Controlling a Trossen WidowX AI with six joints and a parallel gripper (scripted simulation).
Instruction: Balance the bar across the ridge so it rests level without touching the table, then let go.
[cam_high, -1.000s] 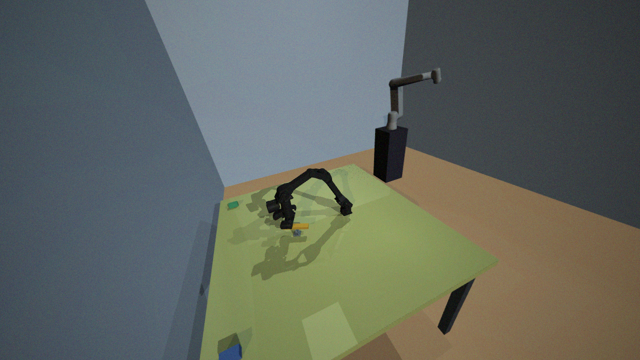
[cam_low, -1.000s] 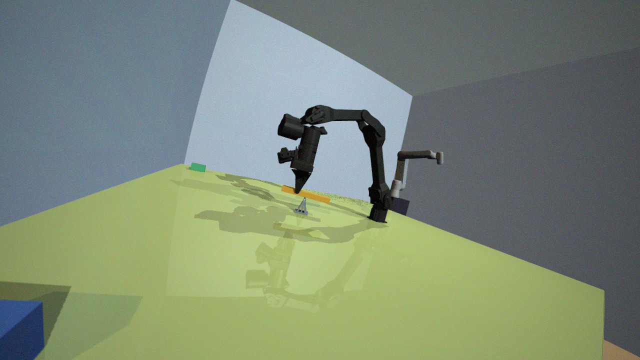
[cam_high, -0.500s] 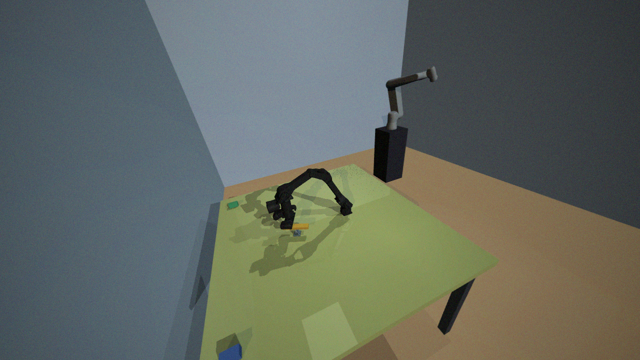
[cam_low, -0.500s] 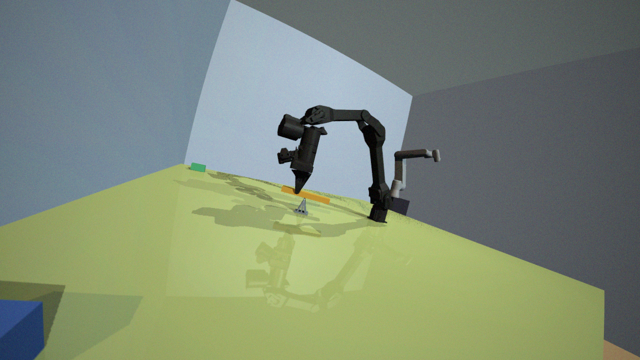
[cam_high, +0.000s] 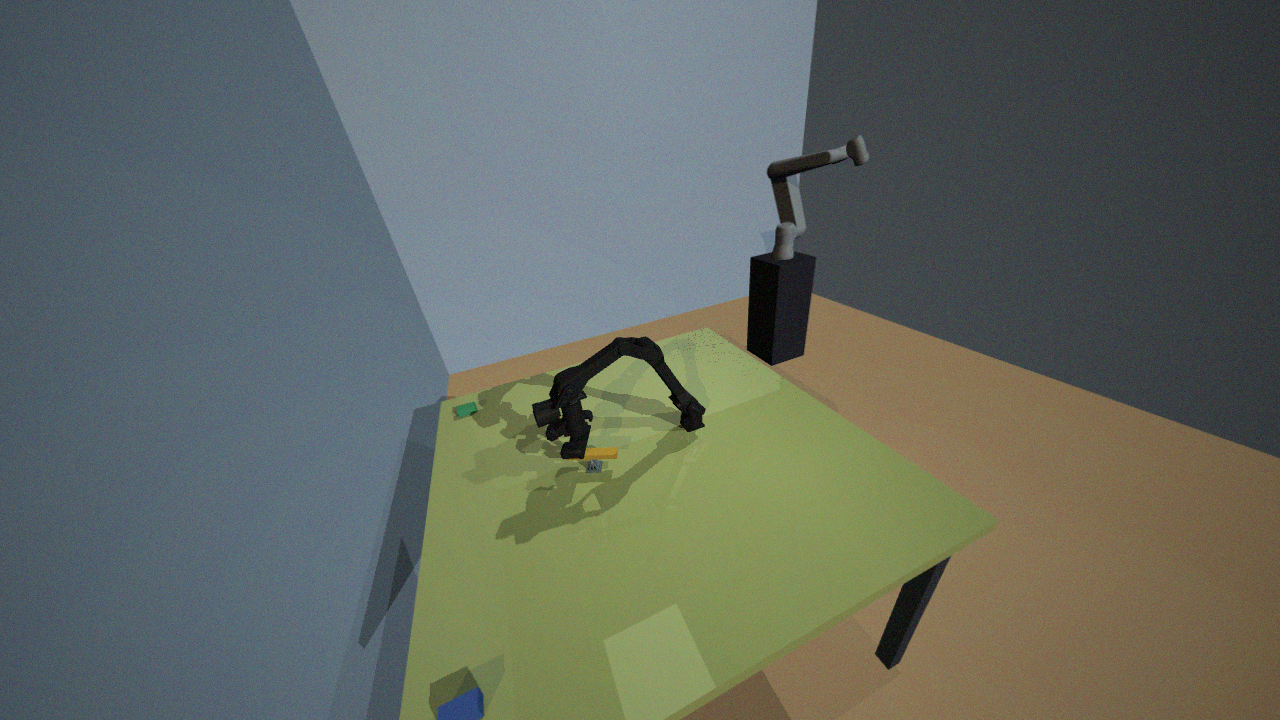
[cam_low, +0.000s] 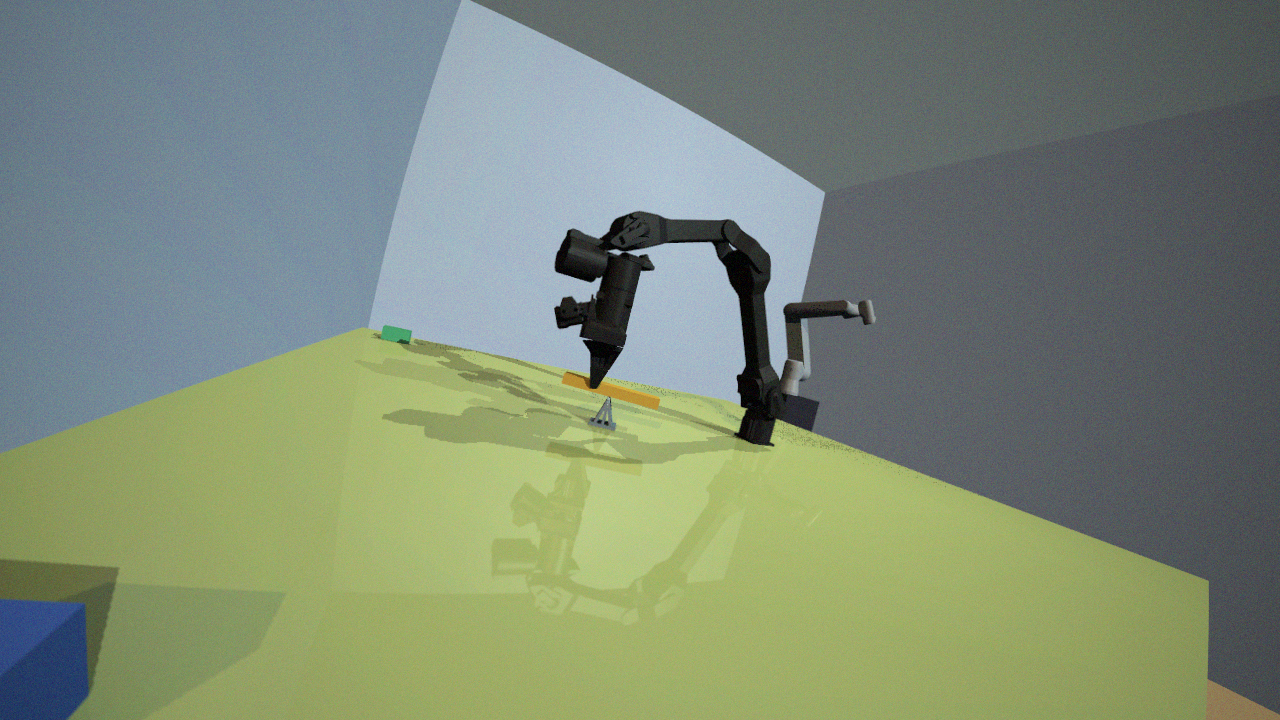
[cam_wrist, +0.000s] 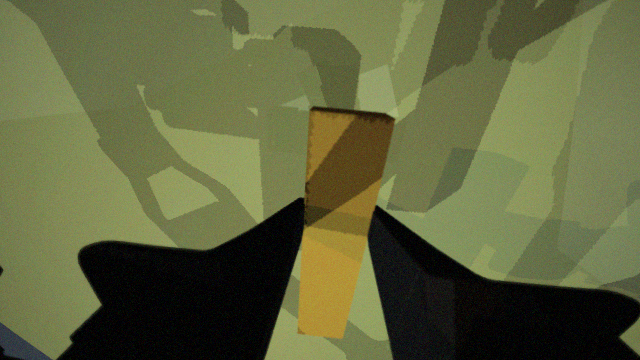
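My gripper tip is now 30 mm past the bar and 10 mm to the right of it. Also, from my gripper tip: blue block (350 mm ahead, 480 mm to the left, 40 mm below); then green block (350 mm ahead, 520 mm to the right, 40 mm below).
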